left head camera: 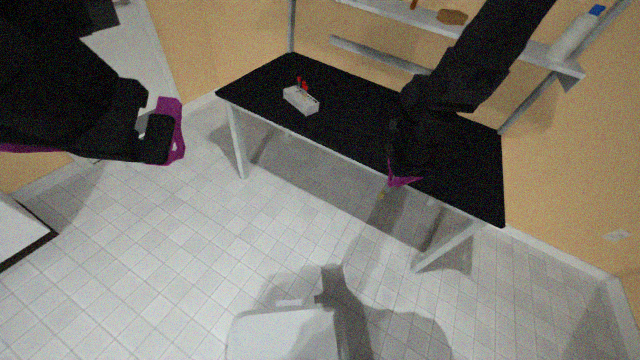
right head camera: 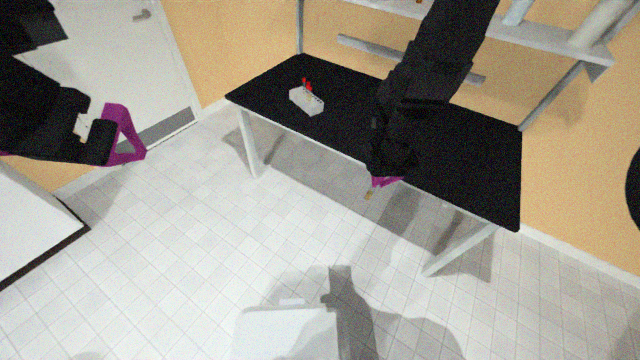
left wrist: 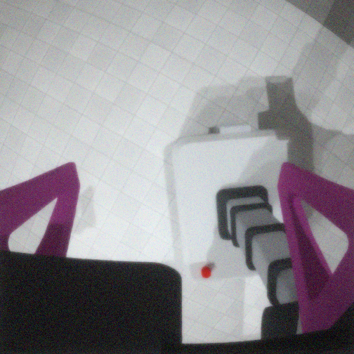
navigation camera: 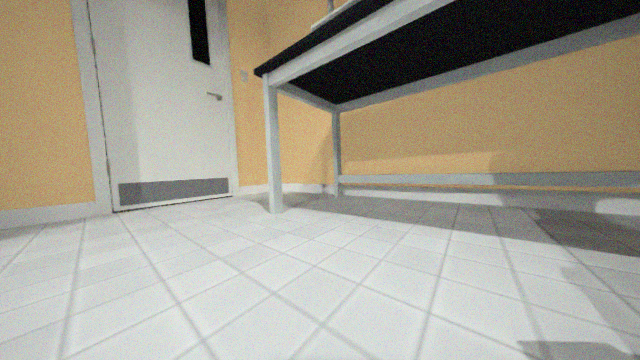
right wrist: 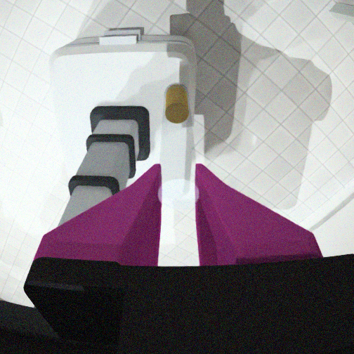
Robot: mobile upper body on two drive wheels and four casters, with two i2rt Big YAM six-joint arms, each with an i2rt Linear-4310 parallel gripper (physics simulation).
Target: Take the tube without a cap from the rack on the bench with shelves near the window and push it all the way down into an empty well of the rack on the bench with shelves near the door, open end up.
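Observation:
My right gripper [left head camera: 395, 181] [right head camera: 381, 181] [right wrist: 177, 175] is shut on the uncapped clear tube [left head camera: 381, 195] [right head camera: 368, 194] [right wrist: 177, 104]. Its clear open rim shows between the fingers in the right wrist view, and its amber lower end points away from the gripper. In the head views the tube shows at the bench's front edge. My left gripper [left head camera: 170, 132] [right head camera: 125, 142] [left wrist: 178, 173] is open and empty. The white rack [left head camera: 301, 101] [right head camera: 306, 102] stands near the left end of the black bench [left head camera: 345, 105] [right head camera: 345, 110], with red-capped tubes [left head camera: 302, 83] [right head camera: 307, 84] in it. Its wells are too small to judge.
A shelf [left head camera: 415, 22] [right head camera: 545, 37] with several items hangs above the bench, held by posts. Bench legs [left head camera: 235, 137] [right head camera: 249, 140] [navigation camera: 272, 145] stand on the tiled floor. A door [right head camera: 115, 65] [navigation camera: 165, 115] is at the left. A white cabinet [left head camera: 17, 232] [right head camera: 35, 225] stands at lower left.

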